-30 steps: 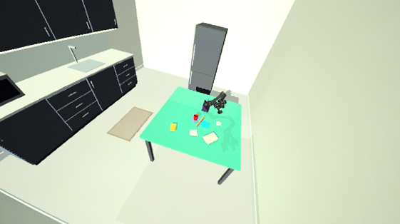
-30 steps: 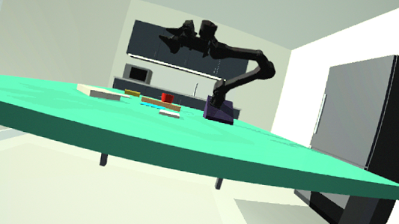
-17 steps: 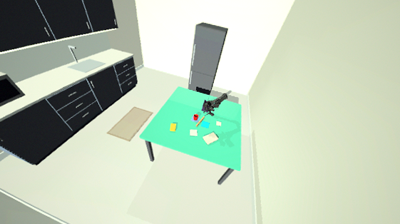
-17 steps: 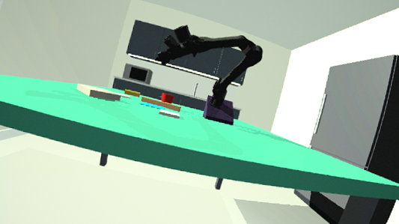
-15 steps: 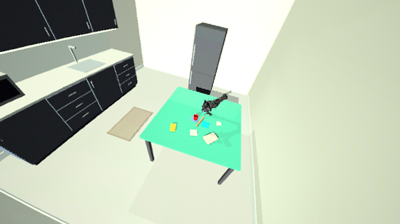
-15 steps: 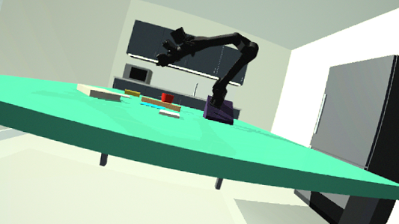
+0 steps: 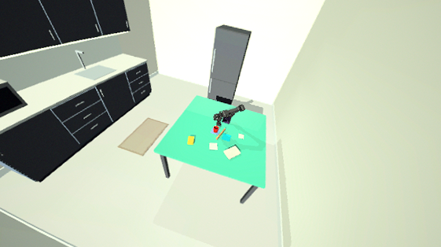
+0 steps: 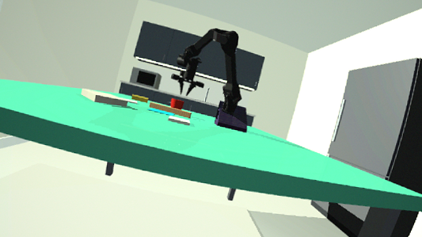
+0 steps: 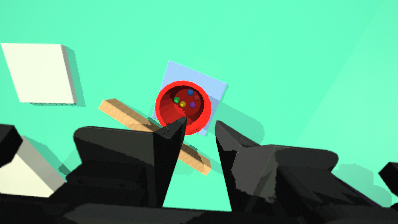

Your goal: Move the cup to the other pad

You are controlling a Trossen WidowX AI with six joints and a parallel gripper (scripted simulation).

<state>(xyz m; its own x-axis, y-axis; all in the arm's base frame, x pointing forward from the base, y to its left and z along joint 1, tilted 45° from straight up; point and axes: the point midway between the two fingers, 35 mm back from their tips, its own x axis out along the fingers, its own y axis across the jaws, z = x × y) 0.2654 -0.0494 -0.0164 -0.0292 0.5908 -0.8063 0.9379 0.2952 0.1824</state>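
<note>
The red cup is 2 cm ahead of my gripper tip and 7 cm below it. Also, from my gripper tip: cyan pad 5 cm ahead, 18 cm to the left, 12 cm below; then pale blue pad 2 cm ahead, 12 cm below; then wooden stick 4 cm ahead, 9 cm to the left, 10 cm below.
</note>
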